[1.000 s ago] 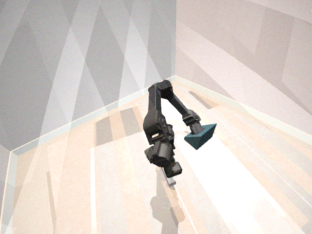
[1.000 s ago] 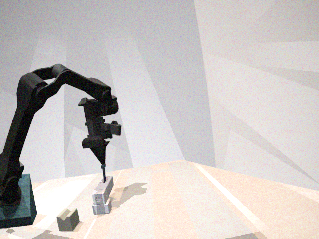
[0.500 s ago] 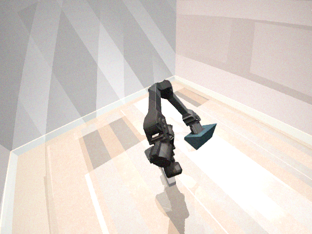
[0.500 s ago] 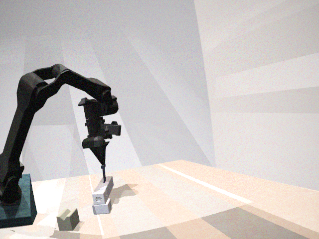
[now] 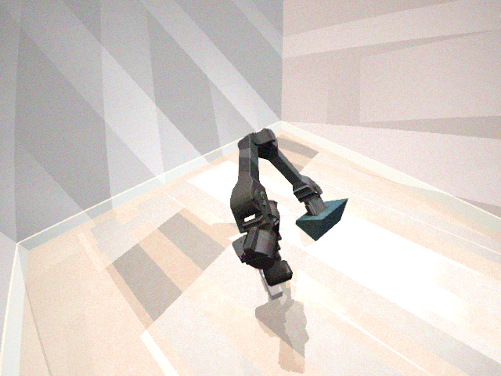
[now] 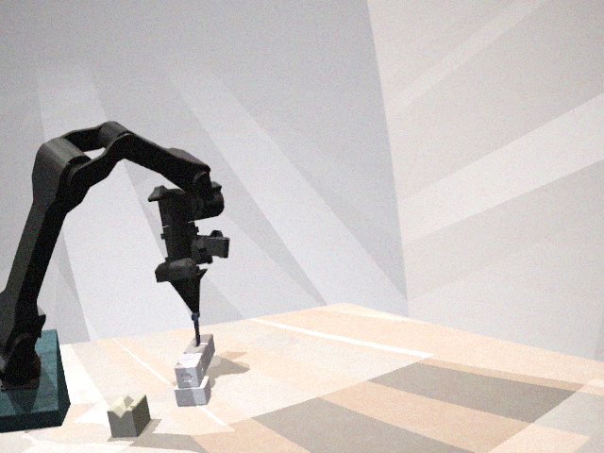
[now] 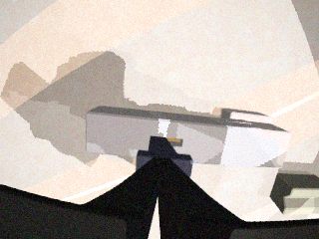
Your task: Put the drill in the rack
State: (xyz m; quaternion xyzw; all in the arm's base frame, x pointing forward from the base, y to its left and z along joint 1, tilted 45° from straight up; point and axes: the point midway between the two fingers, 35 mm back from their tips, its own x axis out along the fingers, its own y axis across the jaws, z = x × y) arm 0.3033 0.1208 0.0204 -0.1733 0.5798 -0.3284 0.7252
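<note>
Right now my gripper tip is 30 mm above the bluish key. Also, from my gripper tip: v-shaped rack (170 mm to the right, 130 mm behind, 110 mm below); drill (80 mm below, 50 mm to the right, 20 mm behind); housing block (90 mm below, 30 mm to the right, 10 mm behind).
</note>
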